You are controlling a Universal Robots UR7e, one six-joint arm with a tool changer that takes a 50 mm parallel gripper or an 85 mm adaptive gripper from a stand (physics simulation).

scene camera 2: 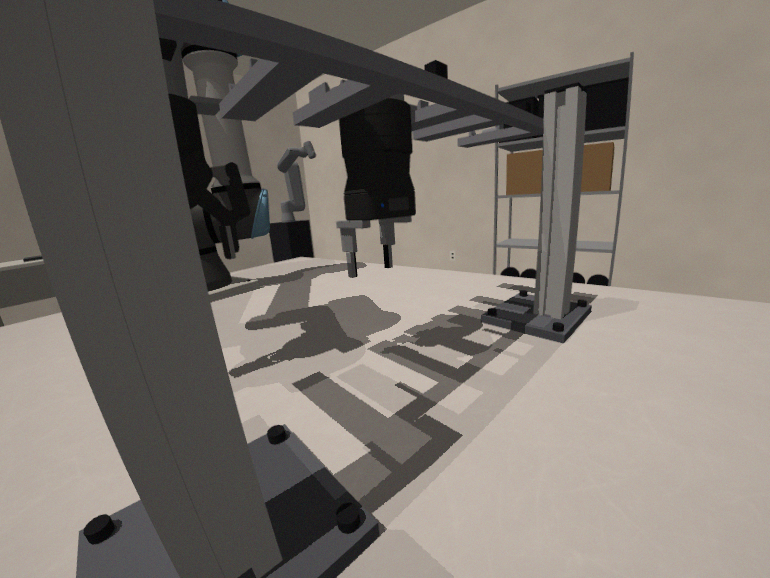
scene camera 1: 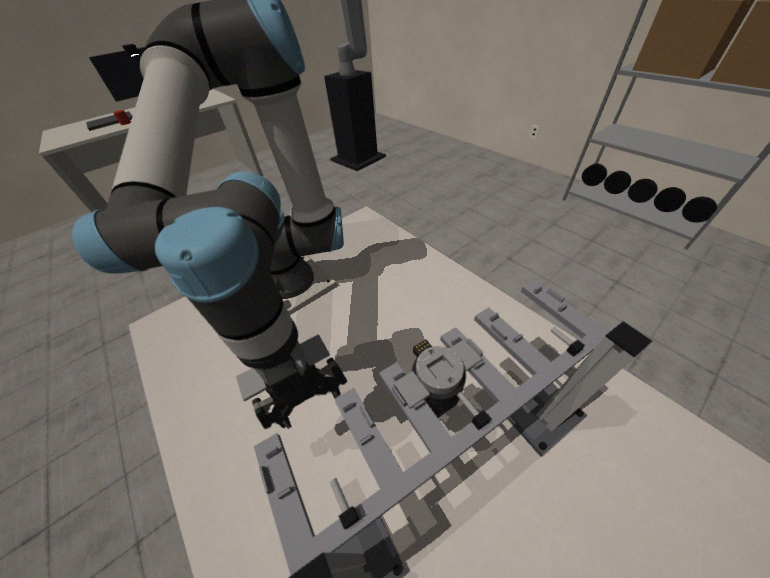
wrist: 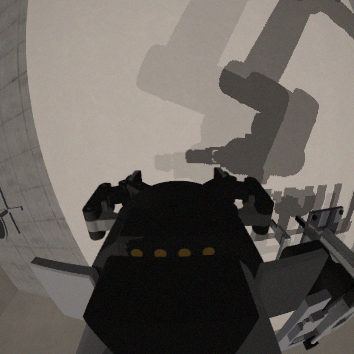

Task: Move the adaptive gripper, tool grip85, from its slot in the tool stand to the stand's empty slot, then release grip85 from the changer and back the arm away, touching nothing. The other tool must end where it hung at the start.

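Observation:
Scene camera 2 shows a 50 mm gripper (scene camera 2: 376,142) together with a tool stand (scene camera 2: 96,157).

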